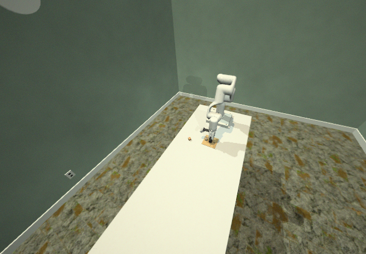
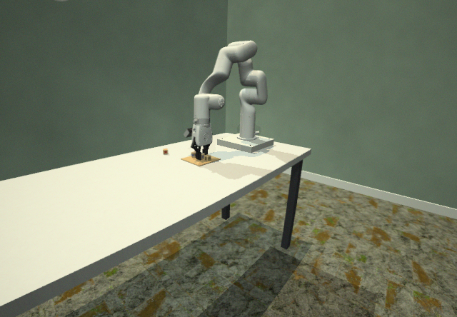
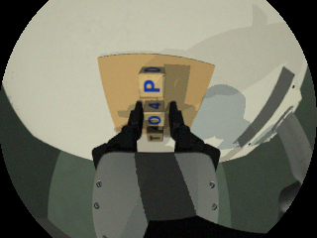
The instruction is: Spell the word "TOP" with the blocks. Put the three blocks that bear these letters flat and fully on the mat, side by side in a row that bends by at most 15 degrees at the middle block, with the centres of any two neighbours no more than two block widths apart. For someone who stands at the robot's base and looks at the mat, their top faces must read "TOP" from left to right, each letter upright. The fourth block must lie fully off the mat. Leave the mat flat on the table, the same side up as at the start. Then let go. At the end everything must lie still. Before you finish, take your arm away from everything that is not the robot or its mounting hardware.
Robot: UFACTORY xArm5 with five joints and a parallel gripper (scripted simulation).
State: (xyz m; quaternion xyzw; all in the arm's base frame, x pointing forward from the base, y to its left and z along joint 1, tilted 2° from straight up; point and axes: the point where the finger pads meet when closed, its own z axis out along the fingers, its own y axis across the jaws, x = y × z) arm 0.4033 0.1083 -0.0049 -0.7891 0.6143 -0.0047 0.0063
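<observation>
My hand is 2 cm above the tan mat.
</observation>
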